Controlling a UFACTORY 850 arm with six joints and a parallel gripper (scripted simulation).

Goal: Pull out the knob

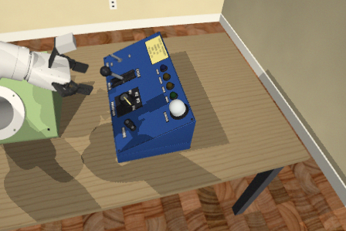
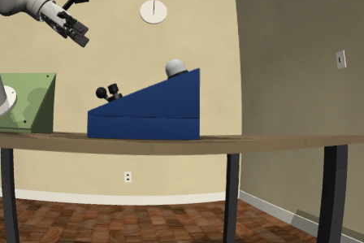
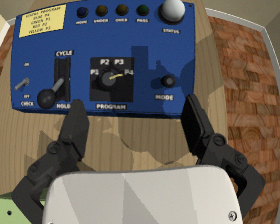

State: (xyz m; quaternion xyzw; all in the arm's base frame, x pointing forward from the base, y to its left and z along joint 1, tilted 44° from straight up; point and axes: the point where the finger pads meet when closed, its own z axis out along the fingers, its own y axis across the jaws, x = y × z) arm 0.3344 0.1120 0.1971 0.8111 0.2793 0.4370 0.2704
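Right now my hand is 170 mm above the black mode knob, 110 mm short of it and 50 mm to the left of it. From my hand the other things lie so: blue sloped console 190 mm below, 140 mm to the left, 120 mm ahead; program selector 170 mm below, 110 mm ahead, 60 mm to the left; black ball lever 190 mm to the left, 160 mm below, 60 mm ahead.
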